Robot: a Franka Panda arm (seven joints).
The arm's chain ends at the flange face. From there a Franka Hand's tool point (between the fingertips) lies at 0.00 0.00 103.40 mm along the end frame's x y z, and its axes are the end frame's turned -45 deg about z.
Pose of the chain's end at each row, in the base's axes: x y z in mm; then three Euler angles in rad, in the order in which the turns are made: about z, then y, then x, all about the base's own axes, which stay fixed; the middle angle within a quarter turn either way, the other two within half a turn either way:
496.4, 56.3, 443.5, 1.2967, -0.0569, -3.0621
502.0, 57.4, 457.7, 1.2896, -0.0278, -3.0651
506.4, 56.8, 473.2, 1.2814, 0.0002, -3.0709
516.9, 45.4, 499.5, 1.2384, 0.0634, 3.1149
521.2, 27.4, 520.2, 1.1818, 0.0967, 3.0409
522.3, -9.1, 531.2, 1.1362, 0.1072, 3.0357
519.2, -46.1, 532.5, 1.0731, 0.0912, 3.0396
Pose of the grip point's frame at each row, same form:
490.5, 64.5, 340.6, 0.5113, -0.0569, -3.0621
499.1, 65.3, 354.6, 0.5042, -0.0278, -3.0651
506.4, 64.1, 370.1, 0.4960, 0.0002, -3.0709
523.5, 42.6, 396.3, 0.4530, 0.0634, 3.1149
531.2, 17.1, 417.8, 0.3964, 0.0967, 3.0409
533.4, -20.0, 429.0, 0.3508, 0.1072, 3.0357
528.6, -56.6, 430.1, 0.2877, 0.0912, 3.0396

